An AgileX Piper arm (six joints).
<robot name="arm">
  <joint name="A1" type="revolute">
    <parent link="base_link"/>
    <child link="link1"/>
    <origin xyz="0 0 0.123"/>
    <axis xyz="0 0 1"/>
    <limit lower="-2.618" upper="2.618"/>
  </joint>
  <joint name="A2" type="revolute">
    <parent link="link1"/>
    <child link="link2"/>
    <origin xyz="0 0 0" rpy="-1.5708 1.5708 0"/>
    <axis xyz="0 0 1"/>
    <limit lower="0" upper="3.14"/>
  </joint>
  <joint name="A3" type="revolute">
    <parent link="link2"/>
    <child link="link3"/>
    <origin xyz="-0.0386 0.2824 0" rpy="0 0 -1.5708"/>
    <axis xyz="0 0 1"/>
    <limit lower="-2.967" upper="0"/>
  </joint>
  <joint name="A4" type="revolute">
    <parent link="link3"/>
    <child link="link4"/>
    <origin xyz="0.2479 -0.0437 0" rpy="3.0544 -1.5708 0"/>
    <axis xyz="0 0 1"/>
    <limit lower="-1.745" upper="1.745"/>
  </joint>
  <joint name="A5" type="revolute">
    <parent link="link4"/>
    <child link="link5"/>
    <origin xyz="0 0 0" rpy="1.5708 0 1.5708"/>
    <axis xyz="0 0 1"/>
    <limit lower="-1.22" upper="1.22"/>
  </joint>
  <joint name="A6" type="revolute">
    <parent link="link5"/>
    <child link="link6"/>
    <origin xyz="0 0.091 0" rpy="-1.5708 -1.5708 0"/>
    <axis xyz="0 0 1"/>
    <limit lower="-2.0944" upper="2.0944"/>
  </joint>
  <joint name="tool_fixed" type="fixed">
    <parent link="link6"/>
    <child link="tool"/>
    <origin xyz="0 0 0" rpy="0 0 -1.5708"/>
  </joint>
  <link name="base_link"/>
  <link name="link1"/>
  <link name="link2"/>
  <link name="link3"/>
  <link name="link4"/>
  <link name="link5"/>
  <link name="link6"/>
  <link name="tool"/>
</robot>
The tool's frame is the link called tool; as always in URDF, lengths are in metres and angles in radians.
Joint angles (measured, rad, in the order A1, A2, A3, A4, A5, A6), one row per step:
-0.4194 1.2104 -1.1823 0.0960 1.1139 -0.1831
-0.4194 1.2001 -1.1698 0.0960 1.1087 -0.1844
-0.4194 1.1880 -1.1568 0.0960 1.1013 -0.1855
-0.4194 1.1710 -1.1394 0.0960 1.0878 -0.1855
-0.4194 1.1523 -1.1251 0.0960 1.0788 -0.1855
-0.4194 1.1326 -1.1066 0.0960 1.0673 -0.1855
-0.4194 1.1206 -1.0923 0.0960 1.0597 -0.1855
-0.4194 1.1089 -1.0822 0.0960 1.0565 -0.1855
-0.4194 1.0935 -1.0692 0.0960 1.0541 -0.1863
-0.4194 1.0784 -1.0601 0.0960 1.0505 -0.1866
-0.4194 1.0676 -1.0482 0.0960 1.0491 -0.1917
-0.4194 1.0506 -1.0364 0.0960 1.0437 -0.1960
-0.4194 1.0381 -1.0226 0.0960 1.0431 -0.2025
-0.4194 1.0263 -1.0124 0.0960 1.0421 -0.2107
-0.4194 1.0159 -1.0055 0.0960 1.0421 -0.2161
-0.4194 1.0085 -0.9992 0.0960 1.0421 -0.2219
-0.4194 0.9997 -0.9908 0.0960 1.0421 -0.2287
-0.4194 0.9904 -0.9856 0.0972 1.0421 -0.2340
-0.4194 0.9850 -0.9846 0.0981 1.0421 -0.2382
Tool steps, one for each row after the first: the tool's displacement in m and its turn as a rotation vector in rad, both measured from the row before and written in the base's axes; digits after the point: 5 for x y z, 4 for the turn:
-0.00233 0.00102 -0.00108 -0.0018 -0.0026 0.0006
-0.00257 0.00112 -0.00075 -0.0031 -0.0058 0.0002
-0.00335 0.00144 -0.00072 -0.0052 -0.0119 -0.0013
-0.00390 0.00170 0.00029 -0.0054 -0.0122 -0.0009
-0.00408 0.00176 -0.00071 -0.0051 -0.0116 -0.0011
-0.00254 0.00110 -0.00135 -0.0021 -0.0048 -0.0007
-0.00262 0.00115 -0.00042 -0.0019 -0.0044 -0.0003
-0.00354 0.00157 -0.00060 -0.0024 -0.0043 0.0004
-0.00325 0.00143 0.00050 -0.0040 -0.0087 -0.0001
-0.00257 0.00114 -0.00135 -0.0029 0.0005 0.0041
-0.00359 0.00157 0.00005 -0.0066 -0.0090 0.0030
-0.00301 0.00134 -0.00172 -0.0033 0.0016 0.0053
-0.00271 0.00120 -0.00079 -0.0056 -0.0011 0.0066
-0.00237 0.00106 -0.00014 -0.0044 -0.0024 0.0044
-0.00172 0.00077 -0.00054 -0.0037 -0.0001 0.0047
-0.00207 0.00092 -0.00093 -0.0039 0.0007 0.0056
-0.00203 0.00101 0.00011 -0.0035 -0.0034 0.0044
-0.00111 0.00057 0.00066 -0.0033 -0.0037 0.0035

